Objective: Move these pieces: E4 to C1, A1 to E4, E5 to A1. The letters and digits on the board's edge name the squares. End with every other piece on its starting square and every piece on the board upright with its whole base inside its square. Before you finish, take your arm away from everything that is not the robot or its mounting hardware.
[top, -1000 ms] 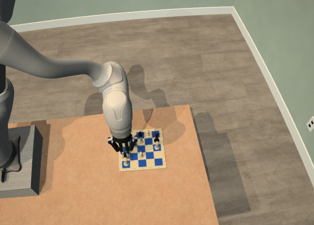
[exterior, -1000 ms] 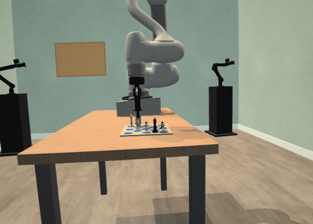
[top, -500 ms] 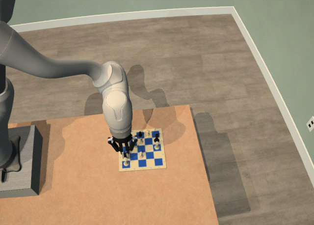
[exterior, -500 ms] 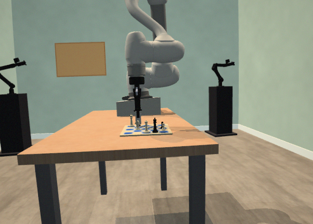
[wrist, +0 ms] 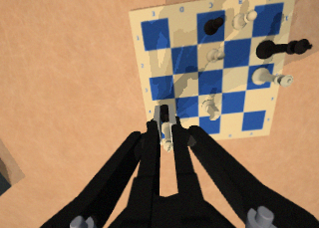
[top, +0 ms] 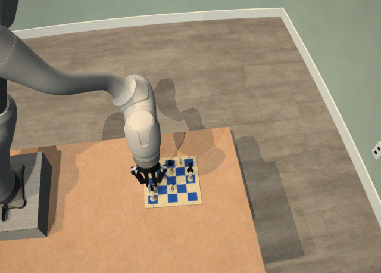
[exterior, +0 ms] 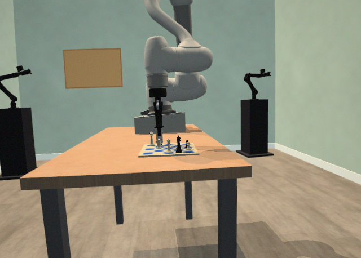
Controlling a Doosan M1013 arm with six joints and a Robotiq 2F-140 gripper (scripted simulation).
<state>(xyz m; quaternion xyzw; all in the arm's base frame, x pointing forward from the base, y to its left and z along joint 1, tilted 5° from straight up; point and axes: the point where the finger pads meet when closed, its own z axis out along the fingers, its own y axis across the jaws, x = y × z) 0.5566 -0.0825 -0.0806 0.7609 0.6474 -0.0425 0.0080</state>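
My hand is 30 mm to the left of the tall white piece and 10 mm above it. Also, from my hand: chessboard (80 mm ahead, 50 mm below, 30 mm to the left).
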